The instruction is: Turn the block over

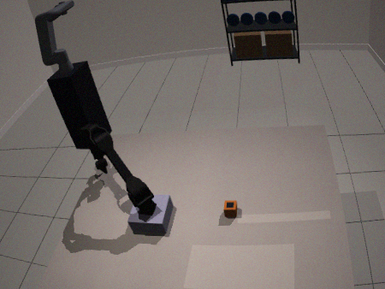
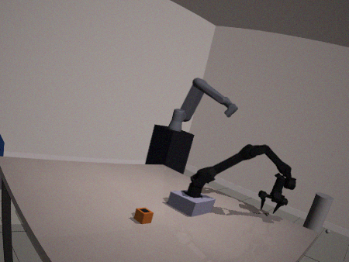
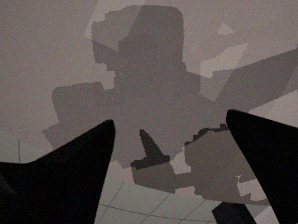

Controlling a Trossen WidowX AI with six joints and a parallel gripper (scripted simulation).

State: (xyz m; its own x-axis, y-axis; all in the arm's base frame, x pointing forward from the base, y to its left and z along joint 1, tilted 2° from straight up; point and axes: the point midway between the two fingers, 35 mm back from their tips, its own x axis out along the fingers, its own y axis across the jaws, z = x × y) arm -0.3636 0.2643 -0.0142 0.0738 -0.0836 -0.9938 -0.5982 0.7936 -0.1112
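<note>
Right now the block is 700 mm ahead of my gripper tip and 190 mm to the right of it.
</note>
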